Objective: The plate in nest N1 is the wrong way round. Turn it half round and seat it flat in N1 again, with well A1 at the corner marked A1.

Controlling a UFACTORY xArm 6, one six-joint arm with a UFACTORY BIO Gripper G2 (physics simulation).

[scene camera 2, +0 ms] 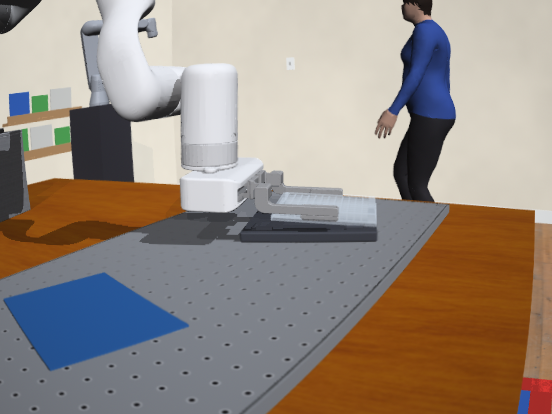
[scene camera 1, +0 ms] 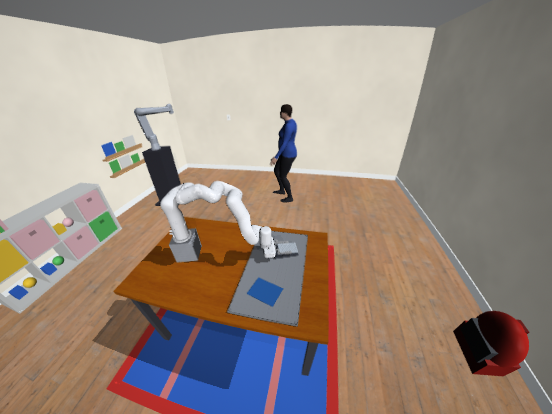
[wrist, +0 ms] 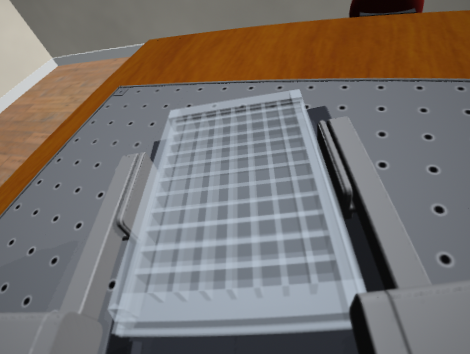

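The clear, gridded plate point(scene camera 1: 288, 248) point(scene camera 2: 325, 207) point(wrist: 240, 190) is between the fingers, over the dark nest point(scene camera 2: 310, 235) point(wrist: 235, 345). In the second scene view its far end is close to the nest's top. Its end nearer the gripper body looks slightly higher, with dark nest interior showing below, so it looks a little tilted. My gripper point(scene camera 2: 340, 202) point(wrist: 235, 137) is shut on the plate by its two long sides. The well A1 and the nest's A1 mark cannot be read. How the plate's lower edge meets the nest is partly hidden by a finger.
The nest stands on a grey perforated board point(scene camera 1: 280, 312) point(scene camera 2: 225, 265) on the wooden table point(scene camera 1: 215, 295). A flat blue square point(scene camera 1: 265, 291) point(scene camera 2: 95, 320) lies on the board, away from the nest. A person point(scene camera 1: 287, 140) point(scene camera 2: 427, 75) stands beyond the table.
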